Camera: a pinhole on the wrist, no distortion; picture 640 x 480 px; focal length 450.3 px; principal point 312.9 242.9 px. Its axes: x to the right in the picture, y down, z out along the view. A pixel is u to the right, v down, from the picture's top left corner.
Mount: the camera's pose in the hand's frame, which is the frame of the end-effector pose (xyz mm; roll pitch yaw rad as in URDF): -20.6 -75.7 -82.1 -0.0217 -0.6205 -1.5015
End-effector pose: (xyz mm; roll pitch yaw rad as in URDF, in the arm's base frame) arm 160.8 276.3 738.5 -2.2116 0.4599 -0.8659
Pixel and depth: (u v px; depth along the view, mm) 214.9 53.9 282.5
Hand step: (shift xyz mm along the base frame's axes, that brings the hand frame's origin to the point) -126.1 167.7 -90.2
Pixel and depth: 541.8 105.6 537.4
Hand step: 118.9 494.2 -201.6
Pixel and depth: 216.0 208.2 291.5
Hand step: -76.4 104.6 -143.7
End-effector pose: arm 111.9 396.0 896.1 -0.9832 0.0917 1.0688
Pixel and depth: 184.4 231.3 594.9
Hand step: -453.8 167.0 -164.8
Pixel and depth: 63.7 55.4 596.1
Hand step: -568.8 -59.5 -288.6
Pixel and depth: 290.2 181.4 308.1
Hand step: -205.5 33.6 0.6
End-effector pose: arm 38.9 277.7 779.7 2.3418 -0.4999 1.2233
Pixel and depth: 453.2 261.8 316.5
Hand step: 196.5 -6.4 -127.6
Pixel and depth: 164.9 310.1 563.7
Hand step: 442.4 -174.6 113.2
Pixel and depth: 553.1 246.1 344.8
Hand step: 223.2 23.2 -208.8
